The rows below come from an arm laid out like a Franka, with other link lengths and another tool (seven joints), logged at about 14 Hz.
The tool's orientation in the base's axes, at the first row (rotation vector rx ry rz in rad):
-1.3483 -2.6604 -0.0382
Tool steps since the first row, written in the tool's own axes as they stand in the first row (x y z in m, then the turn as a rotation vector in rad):
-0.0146 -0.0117 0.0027 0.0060 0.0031 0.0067
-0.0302 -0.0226 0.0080 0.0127 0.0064 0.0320
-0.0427 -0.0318 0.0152 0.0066 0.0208 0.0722
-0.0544 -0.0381 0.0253 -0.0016 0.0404 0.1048
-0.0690 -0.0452 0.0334 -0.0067 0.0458 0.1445
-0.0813 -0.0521 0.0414 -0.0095 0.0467 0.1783
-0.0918 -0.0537 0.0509 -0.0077 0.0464 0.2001
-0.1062 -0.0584 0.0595 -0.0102 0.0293 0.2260
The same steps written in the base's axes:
-0.0013 -0.0184 -0.0043 -0.0019 0.0073 -0.0058
-0.0016 -0.0368 -0.0114 -0.0064 0.0170 -0.0300
-0.0027 -0.0516 -0.0200 0.0035 0.0244 -0.0713
-0.0023 -0.0637 -0.0314 0.0198 0.0326 -0.1057
-0.0005 -0.0788 -0.0413 0.0220 0.0354 -0.1459
0.0000 -0.0920 -0.0507 0.0199 0.0369 -0.1797
0.0036 -0.1005 -0.0616 0.0158 0.0402 -0.2010
0.0071 -0.1139 -0.0721 0.0002 0.0305 -0.2261

